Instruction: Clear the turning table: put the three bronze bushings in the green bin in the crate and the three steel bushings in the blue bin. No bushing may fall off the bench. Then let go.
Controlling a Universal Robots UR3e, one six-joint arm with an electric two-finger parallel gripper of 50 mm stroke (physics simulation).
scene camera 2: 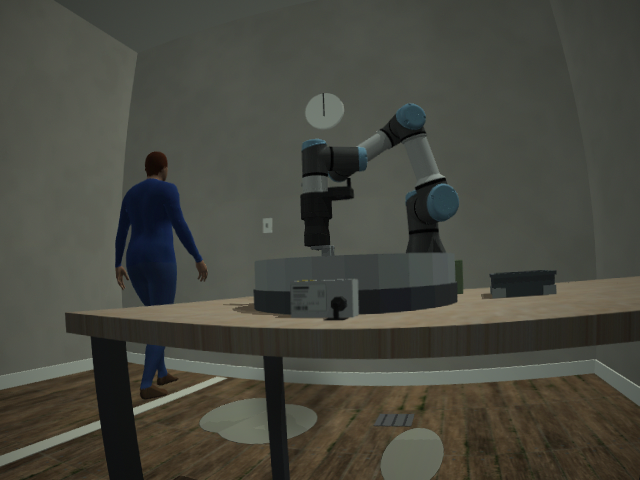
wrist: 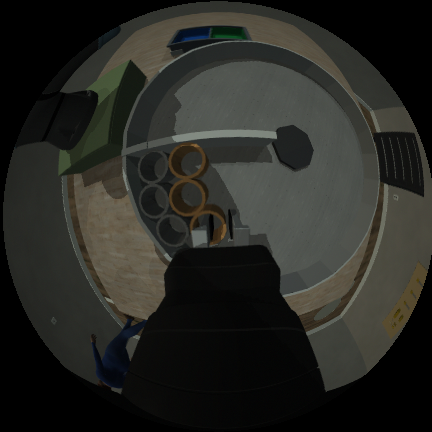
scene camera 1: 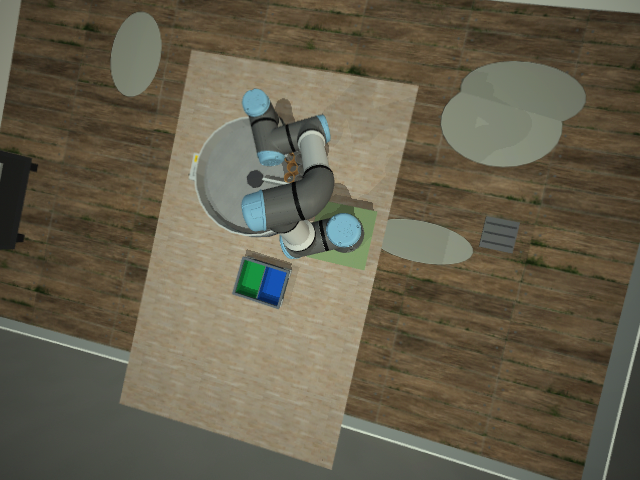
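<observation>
My gripper (wrist: pixel 220 218) is there for me to see, and so is a turning table (scene camera 1: pixel 227 168). I can find the turning table (wrist: pixel 288 148) in the wrist view too.
</observation>
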